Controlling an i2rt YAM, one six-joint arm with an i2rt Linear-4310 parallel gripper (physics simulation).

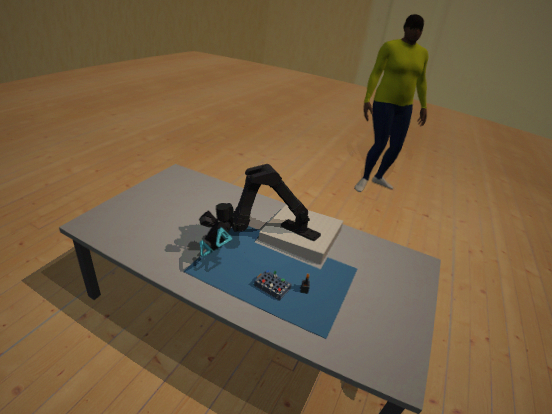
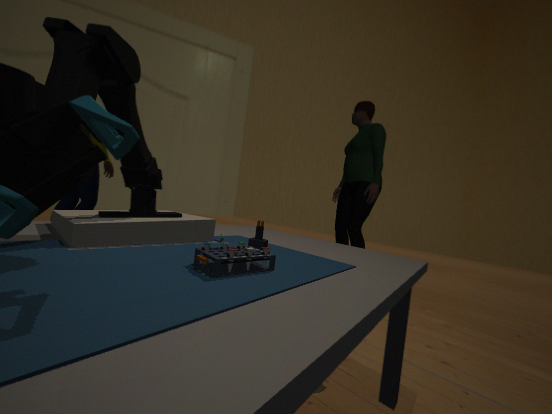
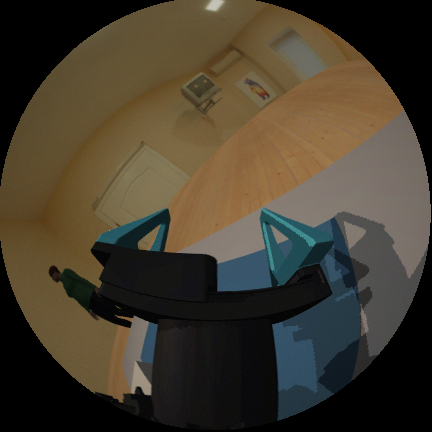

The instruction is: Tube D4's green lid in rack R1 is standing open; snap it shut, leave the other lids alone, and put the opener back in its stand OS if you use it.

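Frame: origin at the arm's base, x right, y back, z down, level; millimetres.
Where they show: gripper, between the fingertips: (image 1: 209, 251) (image 2: 89, 162) (image 3: 214, 212); arm's base, origin of its link: (image 1: 300, 230) (image 2: 142, 216).
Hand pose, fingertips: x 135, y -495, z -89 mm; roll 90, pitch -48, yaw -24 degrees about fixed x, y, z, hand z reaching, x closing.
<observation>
Things, the pixels of their centre, and the offset from my fingertips. Level surfaces: height alone.
- dark tube rack R1, middle of its body: (image 2: 234, 252) (image 1: 272, 281) dx -229, dy +135, dz +113 mm
- blue mat, height of its surface: dz +142 mm
- opener, middle of its body: (image 2: 259, 236) (image 1: 306, 282) dx -343, dy +216, dz +97 mm
- grey table, height of its surface: dz +145 mm
The dark tube rack R1 (image 1: 278, 296) (image 2: 215, 266) sits on the blue mat (image 1: 320, 310) (image 2: 125, 300). Its tubes have green, red, white and blue lids. One green lid (image 1: 275, 273) (image 2: 222, 239) stands up at the rack's far side; the tube labels are too small to read. Another green lid (image 1: 283, 280) (image 2: 241, 244) sits lower. The opener (image 1: 308, 277) (image 2: 260, 230), dark with an orange tip, stands upright in its black stand OS (image 1: 305, 288) (image 2: 258, 243) beside the rack. My gripper (image 1: 215, 247) (image 2: 70, 185) (image 3: 214, 212) is open and empty, above the mat's far end from the stand.
The arm's base stands on a pale block (image 1: 295, 250) (image 2: 145, 232) behind the mat. The grey table (image 1: 395, 300) (image 2: 165, 367) extends around the mat. A person in yellow (image 1: 397, 75) stands beyond the table; a person in green (image 2: 366, 150) (image 3: 77, 285) also stands in the room.
</observation>
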